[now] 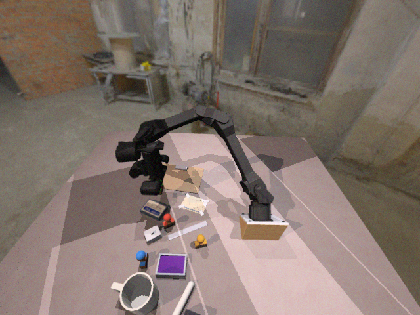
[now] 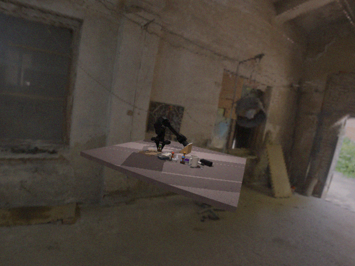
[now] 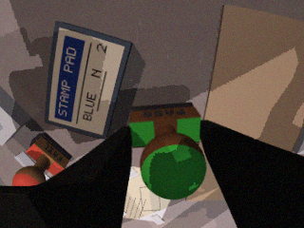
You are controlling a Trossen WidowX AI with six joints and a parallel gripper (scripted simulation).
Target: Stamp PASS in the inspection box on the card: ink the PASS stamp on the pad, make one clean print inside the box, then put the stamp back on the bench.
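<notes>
Right now my gripper tip is 260 mm to the right of the purple ink pad, 70 mm past it and 70 mm above it. Also, from my gripper tip: red stamp (120 mm to the left, 50 mm below, 50 mm behind); green stamp (right at my gripper tip); blue-labelled tin (60 mm to the left, 60 mm below, 20 mm ahead).
</notes>
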